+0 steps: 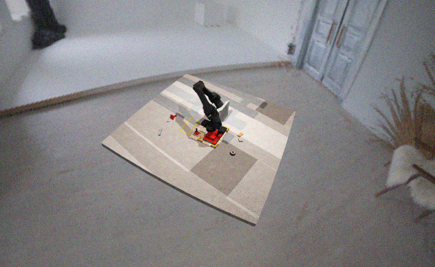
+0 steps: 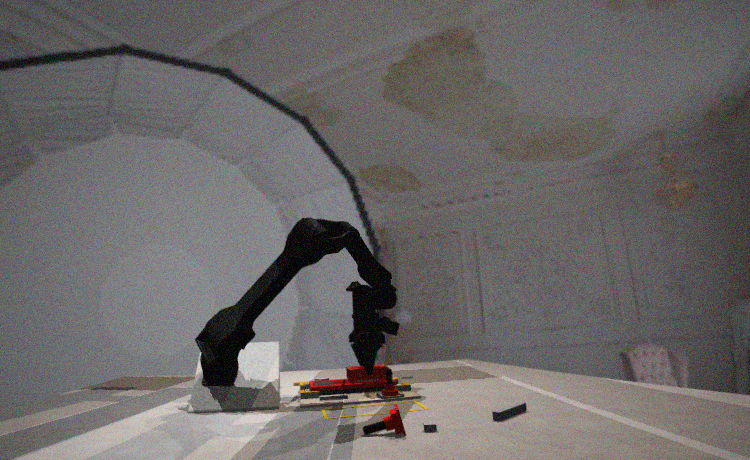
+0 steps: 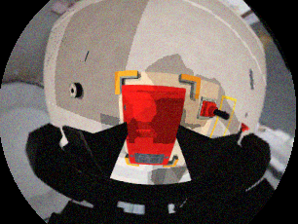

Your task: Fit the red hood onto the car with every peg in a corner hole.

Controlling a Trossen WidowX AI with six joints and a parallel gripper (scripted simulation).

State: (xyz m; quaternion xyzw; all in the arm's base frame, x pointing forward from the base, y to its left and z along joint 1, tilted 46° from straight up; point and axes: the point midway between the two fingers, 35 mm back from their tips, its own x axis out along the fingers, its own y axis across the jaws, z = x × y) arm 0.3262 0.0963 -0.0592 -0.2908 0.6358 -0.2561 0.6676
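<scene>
My gripper tip is now 2 cm above the grey engine block. Round my gripper tip: red hood (right at my gripper tip); then black-and-white wheel (20 cm to the left, 5 cm ahead, 3 cm below).
</scene>
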